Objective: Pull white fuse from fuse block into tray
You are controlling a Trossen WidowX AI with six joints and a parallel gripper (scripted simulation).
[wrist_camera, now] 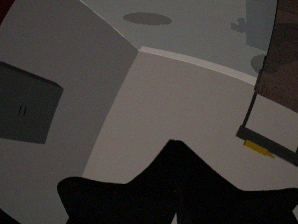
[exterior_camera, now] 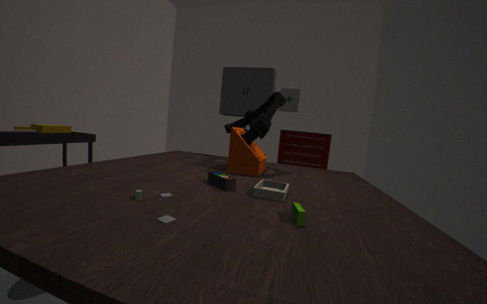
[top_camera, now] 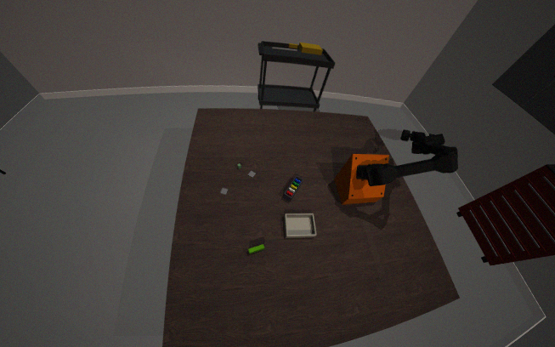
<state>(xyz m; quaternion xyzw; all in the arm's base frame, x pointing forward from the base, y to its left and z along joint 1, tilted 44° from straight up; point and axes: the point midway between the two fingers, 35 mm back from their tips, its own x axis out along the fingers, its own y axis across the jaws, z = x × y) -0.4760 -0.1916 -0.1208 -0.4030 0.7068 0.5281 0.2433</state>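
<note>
Right now my gripper tip is 82 cm short of the white fuse, 26 cm to the right of it and 18 cm above it. From my gripper tip the other things lie so: blue fuse (78 cm ahead, 21 cm to the left, 18 cm below); green fuse (79 cm ahead, 22 cm to the left, 18 cm below); yellow fuse (80 cm ahead, 24 cm to the left, 18 cm below).
</note>
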